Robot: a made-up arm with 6 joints.
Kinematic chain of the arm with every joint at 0, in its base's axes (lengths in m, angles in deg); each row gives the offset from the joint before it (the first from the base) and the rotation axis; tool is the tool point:
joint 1: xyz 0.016 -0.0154 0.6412 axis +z
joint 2: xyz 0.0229 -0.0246 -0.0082 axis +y
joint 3: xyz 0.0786 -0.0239 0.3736 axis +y
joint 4: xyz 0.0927 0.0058 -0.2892 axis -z
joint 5: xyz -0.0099 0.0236 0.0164 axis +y
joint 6: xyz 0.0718 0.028 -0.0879 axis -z
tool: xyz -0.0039 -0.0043 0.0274
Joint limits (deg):
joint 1: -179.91..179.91
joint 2: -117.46..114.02
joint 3: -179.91..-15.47
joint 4: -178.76..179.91
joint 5: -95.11..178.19
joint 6: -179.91..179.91
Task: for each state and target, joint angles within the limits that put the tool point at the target. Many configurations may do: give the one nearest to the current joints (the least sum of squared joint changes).
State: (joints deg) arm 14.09 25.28 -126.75 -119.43 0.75 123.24
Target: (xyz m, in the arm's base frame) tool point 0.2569 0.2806 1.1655
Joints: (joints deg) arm 50.50 1.53 -120.24 -112.89 -14.07 123.93
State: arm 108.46 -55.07 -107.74 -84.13 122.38 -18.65
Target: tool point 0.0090 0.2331 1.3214
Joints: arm 121.03 -7.09 -134.74 -102.58 90.55 -22.63
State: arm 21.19 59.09 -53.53 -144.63 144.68 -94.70
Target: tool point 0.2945 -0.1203 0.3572
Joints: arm 9.88 78.55 -23.67 -136.79 138.39 -94.88
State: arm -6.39 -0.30 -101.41 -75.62 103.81 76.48
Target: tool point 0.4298 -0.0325 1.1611
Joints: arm 12.23 0.63 -114.71 -76.10 95.92 76.51
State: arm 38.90 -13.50 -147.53 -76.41 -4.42 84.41
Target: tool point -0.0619 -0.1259 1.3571
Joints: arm 51.66 -25.30 -158.75 -77.16 26.23 84.64
